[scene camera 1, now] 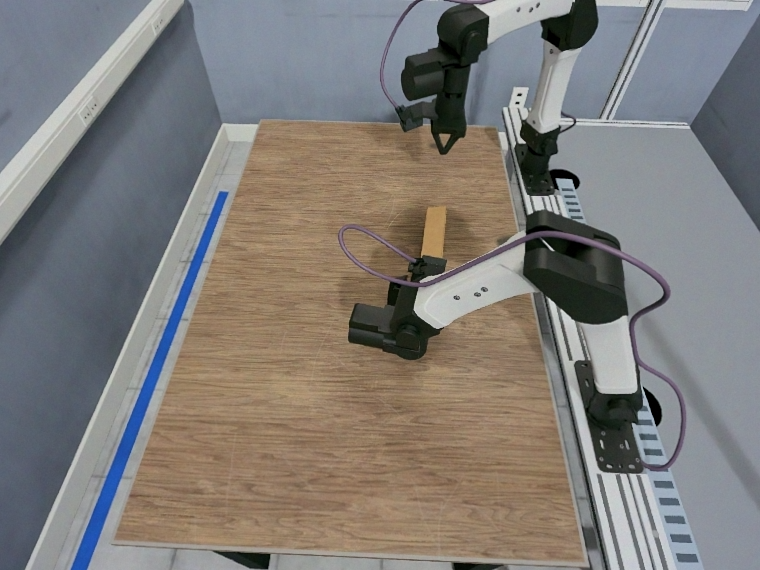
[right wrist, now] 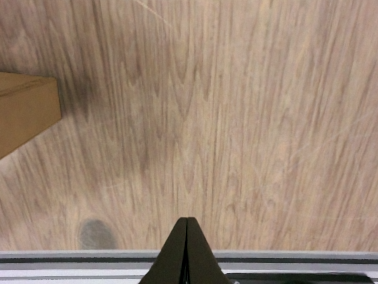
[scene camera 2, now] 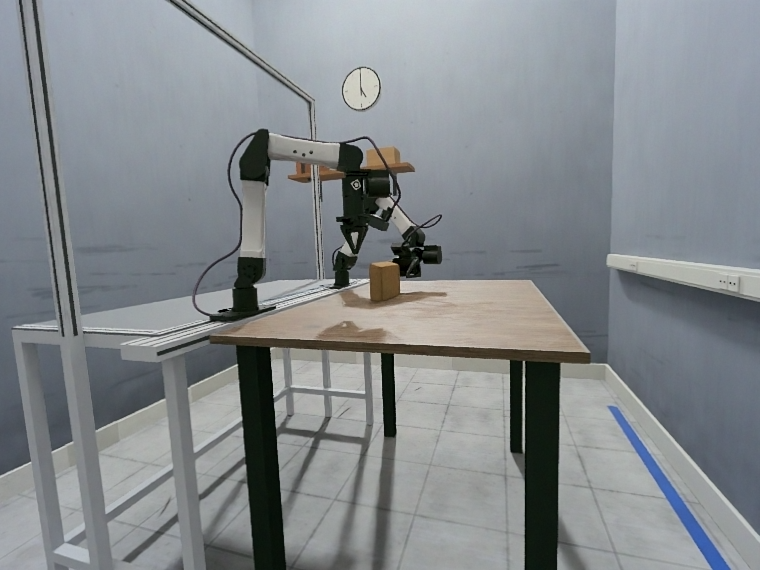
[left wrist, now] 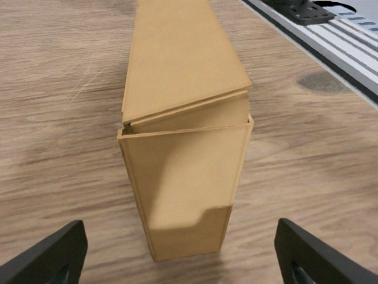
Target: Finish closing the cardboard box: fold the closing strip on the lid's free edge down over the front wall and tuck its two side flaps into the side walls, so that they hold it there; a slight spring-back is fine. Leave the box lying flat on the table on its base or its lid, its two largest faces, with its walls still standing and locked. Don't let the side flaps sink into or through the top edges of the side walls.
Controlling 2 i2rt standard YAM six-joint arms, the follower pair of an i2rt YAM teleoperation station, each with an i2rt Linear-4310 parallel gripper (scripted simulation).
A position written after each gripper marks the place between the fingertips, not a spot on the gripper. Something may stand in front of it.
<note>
In view: the left gripper (left wrist: 181, 231), the right gripper (scene camera 1: 442, 154) and a closing strip (scene camera 1: 439, 231).
The right gripper also shows in the right wrist view (right wrist: 187, 229) and in scene camera 2 (scene camera 2: 355, 253).
</note>
